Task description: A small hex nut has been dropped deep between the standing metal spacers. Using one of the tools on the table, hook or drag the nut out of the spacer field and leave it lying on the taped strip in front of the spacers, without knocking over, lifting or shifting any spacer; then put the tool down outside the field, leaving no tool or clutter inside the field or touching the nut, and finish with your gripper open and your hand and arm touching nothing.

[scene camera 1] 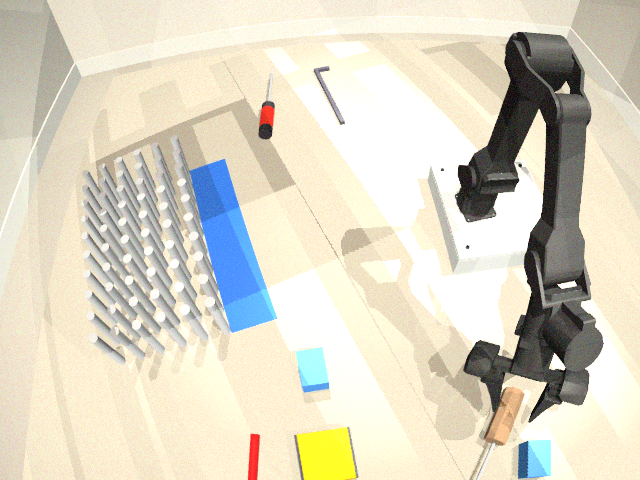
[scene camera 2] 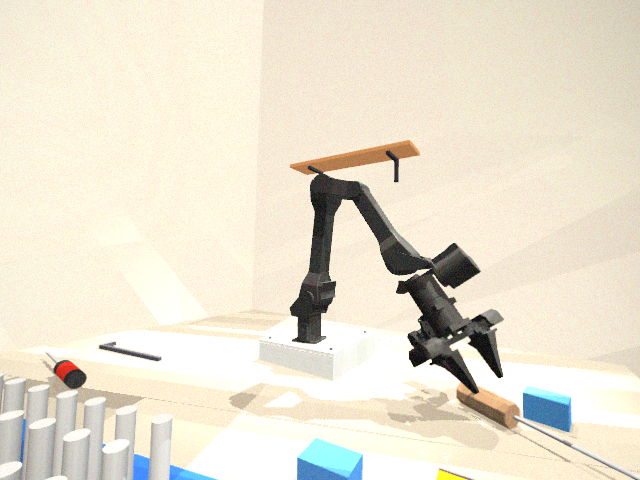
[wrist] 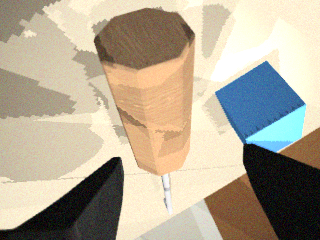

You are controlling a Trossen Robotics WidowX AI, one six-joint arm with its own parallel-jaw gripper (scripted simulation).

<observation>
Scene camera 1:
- my gripper: 512, 415
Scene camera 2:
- my gripper: 489, 385
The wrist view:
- my gripper: 182, 159
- thin metal rod: 148, 60
</observation>
